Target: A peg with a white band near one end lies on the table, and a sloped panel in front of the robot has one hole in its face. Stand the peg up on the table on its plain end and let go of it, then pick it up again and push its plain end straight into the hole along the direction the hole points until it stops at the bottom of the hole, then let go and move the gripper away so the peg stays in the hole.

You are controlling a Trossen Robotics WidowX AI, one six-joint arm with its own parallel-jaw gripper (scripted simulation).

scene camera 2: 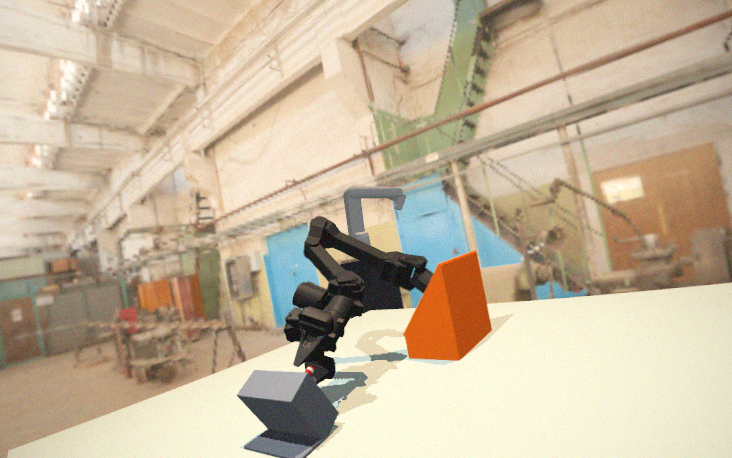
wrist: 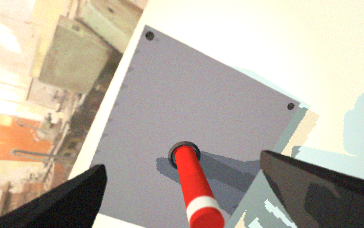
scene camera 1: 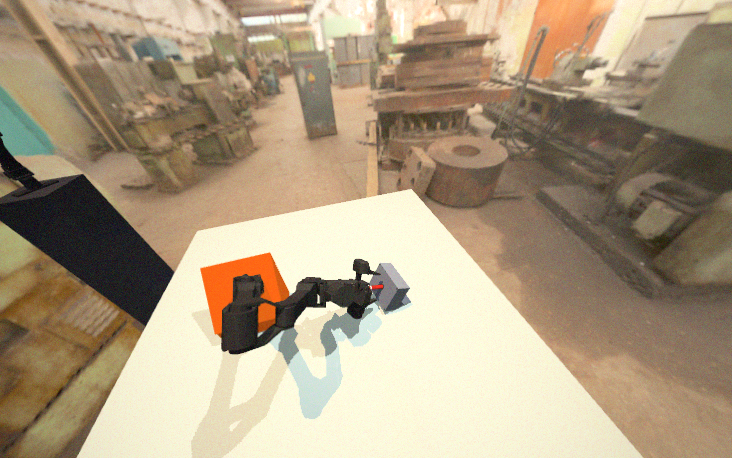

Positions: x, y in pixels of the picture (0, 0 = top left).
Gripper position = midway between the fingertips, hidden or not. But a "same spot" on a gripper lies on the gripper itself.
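You can see the gripper in scene camera 2 (298, 379), and it's there in the wrist view and in scene camera 1 as well. On the gripper, (wrist: 302, 187) and (scene camera 1: 370, 300) are the same spot. There's a sloped panel too, and on it (scene camera 2: 292, 402) is the same spot as (scene camera 1: 391, 263).
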